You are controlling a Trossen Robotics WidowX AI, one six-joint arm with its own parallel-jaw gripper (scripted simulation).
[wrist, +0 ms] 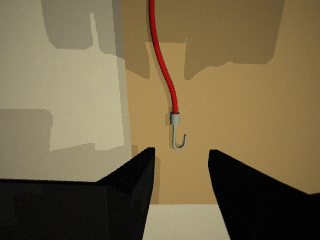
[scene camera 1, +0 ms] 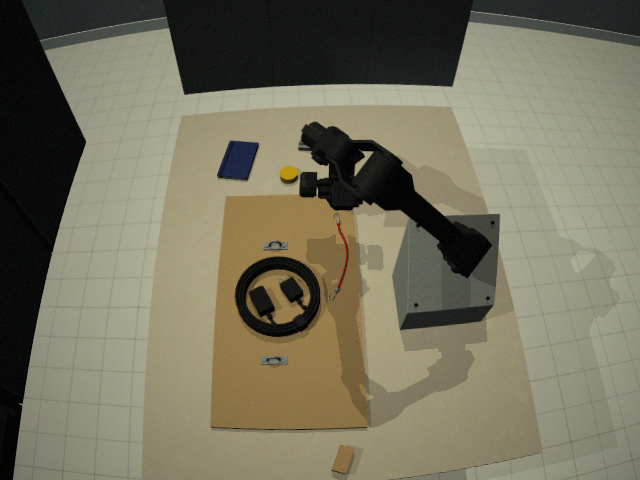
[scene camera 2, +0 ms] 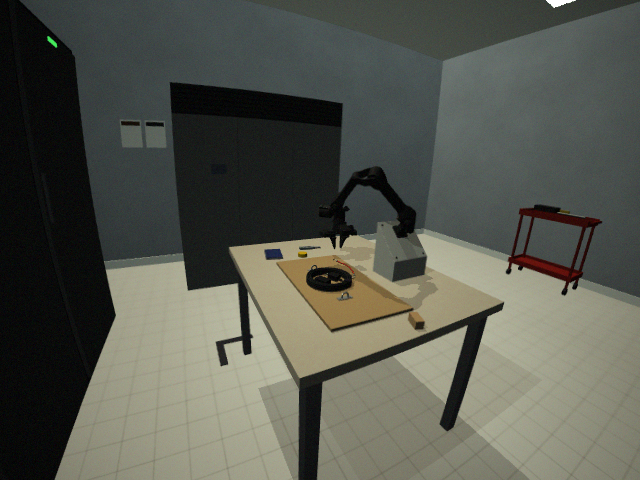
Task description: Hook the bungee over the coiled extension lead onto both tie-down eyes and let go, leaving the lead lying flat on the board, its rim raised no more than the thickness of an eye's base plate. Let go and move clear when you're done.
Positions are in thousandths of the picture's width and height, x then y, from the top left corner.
extension lead coil: scene camera 1 412,634; scene camera 2 502,591; not seen in the wrist view (out of frame)
